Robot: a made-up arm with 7 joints. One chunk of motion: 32 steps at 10 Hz.
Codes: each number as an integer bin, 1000 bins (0 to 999) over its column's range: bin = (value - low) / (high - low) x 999, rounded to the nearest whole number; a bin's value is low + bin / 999 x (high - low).
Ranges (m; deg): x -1.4..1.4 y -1.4..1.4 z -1.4..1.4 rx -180..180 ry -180..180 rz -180..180
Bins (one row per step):
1: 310 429 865 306 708 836
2: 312 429 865 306 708 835
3: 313 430 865 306 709 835
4: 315 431 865 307 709 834
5: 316 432 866 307 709 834
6: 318 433 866 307 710 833
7: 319 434 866 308 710 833
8: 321 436 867 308 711 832
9: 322 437 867 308 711 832
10: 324 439 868 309 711 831
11: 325 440 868 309 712 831
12: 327 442 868 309 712 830
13: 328 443 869 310 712 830
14: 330 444 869 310 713 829
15: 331 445 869 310 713 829
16: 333 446 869 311 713 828
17: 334 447 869 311 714 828
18: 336 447 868 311 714 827
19: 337 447 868 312 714 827
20: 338 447 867 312 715 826
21: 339 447 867 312 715 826
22: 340 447 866 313 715 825
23: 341 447 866 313 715 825
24: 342 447 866 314 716 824
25: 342 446 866 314 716 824
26: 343 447 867 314 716 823
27: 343 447 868 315 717 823
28: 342 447 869 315 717 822
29: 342 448 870 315 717 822
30: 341 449 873 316 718 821
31: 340 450 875 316 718 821
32: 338 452 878 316 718 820
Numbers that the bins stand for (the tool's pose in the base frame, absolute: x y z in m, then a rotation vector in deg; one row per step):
1: -0.5311 -0.1976 1.0244 -69.73 75.14 121.26
2: -0.5255 -0.1976 1.0244 -69.73 75.14 120.90
3: -0.5227 -0.1948 1.0244 -69.73 75.50 120.90
4: -0.5171 -0.1920 1.0244 -69.37 75.50 120.54
5: -0.5143 -0.1892 1.0272 -69.37 75.50 120.54
6: -0.5087 -0.1864 1.0272 -69.37 75.86 120.18
7: -0.5059 -0.1836 1.0272 -69.01 75.86 120.18
8: -0.5003 -0.1780 1.0300 -69.01 76.22 119.82
9: -0.4975 -0.1752 1.0300 -69.01 76.22 119.82
10: -0.4919 -0.1696 1.0328 -68.65 76.22 119.46
11: -0.4891 -0.1668 1.0328 -68.65 76.58 119.46
12: -0.4835 -0.1612 1.0328 -68.65 76.58 119.10
13: -0.4807 -0.1584 1.0356 -68.29 76.58 119.10
14: -0.4751 -0.1556 1.0356 -68.29 76.94 118.74
15: -0.4723 -0.1528 1.0356 -68.29 76.94 118.74
16: -0.4667 -0.1499 1.0356 -67.93 76.94 118.38
17: -0.4639 -0.1471 1.0356 -67.93 77.30 118.38
18: -0.4583 -0.1471 1.0328 -67.93 77.30 118.02
19: -0.4555 -0.1471 1.0328 -67.57 77.30 118.02
20: -0.4527 -0.1471 1.0300 -67.57 77.66 117.66
21: -0.4498 -0.1471 1.0300 -67.57 77.66 117.66
22: -0.4470 -0.1471 1.0272 -67.21 77.66 117.30
23: -0.4442 -0.1471 1.0272 -67.21 77.66 117.30
24: -0.4414 -0.1471 1.0272 -66.85 78.02 116.94
25: -0.4414 -0.1499 1.0272 -66.85 78.02 116.94
26: -0.4386 -0.1471 1.0300 -66.85 78.02 116.58
27: -0.4386 -0.1471 1.0328 -66.49 78.38 116.58
28: -0.4414 -0.1471 1.0356 -66.49 78.38 116.22
29: -0.4414 -0.1443 1.0384 -66.49 78.38 116.22
30: -0.4442 -0.1415 1.0468 -66.13 78.74 115.86
31: -0.4470 -0.1387 1.0525 -66.13 78.74 115.86
32: -0.4527 -0.1331 1.0609 -66.13 78.74 115.50

